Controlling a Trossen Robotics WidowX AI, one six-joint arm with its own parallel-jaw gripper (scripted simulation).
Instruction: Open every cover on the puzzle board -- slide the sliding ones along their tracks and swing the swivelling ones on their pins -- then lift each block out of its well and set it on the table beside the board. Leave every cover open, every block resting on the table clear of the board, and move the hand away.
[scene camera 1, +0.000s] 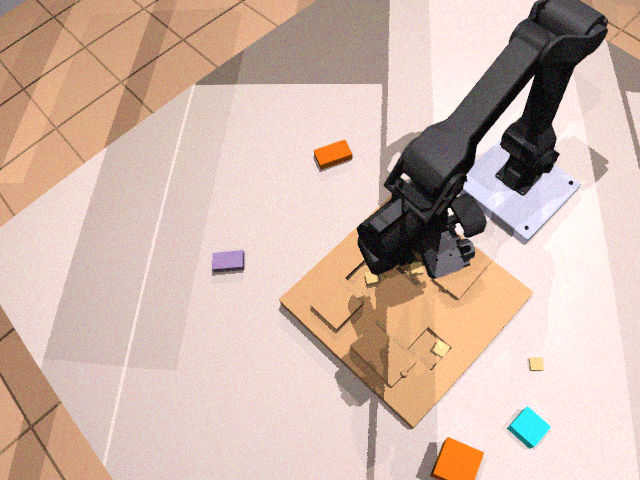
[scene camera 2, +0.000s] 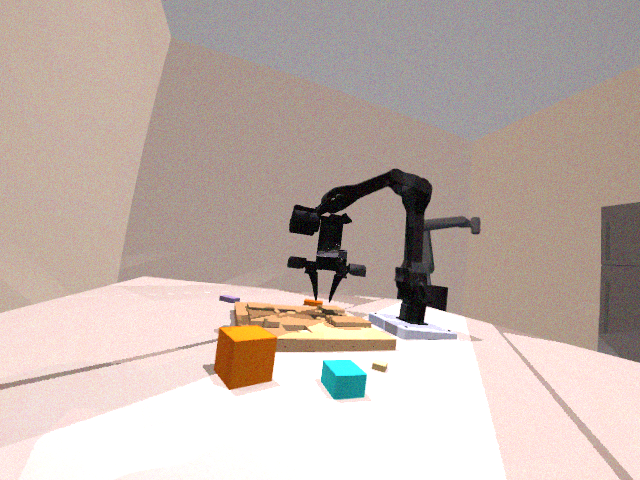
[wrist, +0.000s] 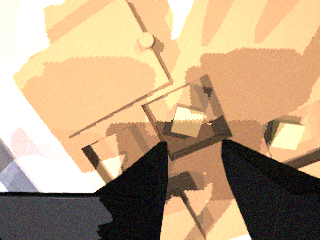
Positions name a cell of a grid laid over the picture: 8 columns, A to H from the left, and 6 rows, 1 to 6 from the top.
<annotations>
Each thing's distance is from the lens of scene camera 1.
my gripper (scene camera 1: F4): 90 cm
teal block (scene camera 1: G6): 88 cm
flat orange block (scene camera 1: E2): 106 cm
tan puzzle board (scene camera 1: F4): 90 cm
The marked spots on the teal block and the flat orange block are 58 cm apart.
</annotations>
